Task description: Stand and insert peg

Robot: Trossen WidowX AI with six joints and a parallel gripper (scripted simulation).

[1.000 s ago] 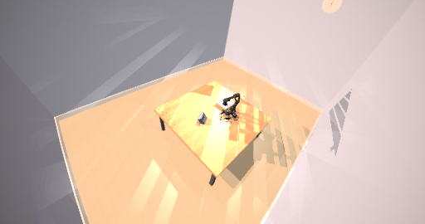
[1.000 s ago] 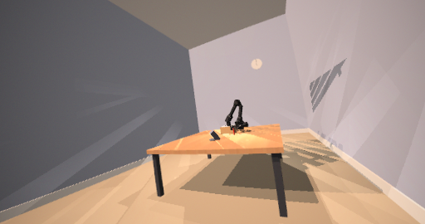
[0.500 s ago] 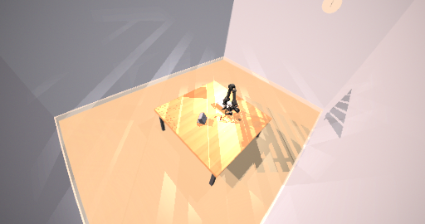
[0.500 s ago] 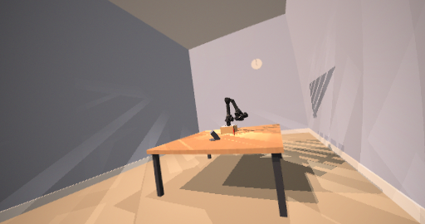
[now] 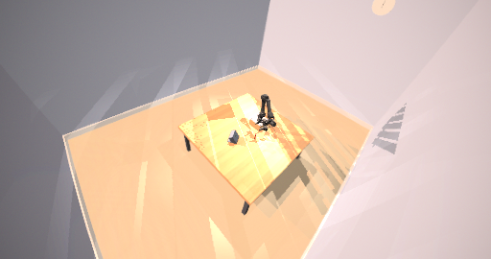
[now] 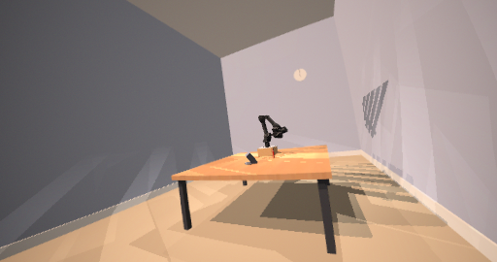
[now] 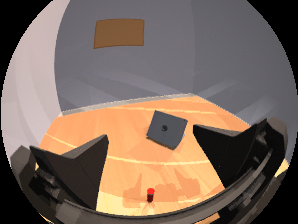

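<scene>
The red peg lies 150 mm below my gripper tip and 10 mm behind it. Round my gripper tip: grey sloped panel (180 mm to the right, 180 mm ahead, 170 mm below).
</scene>
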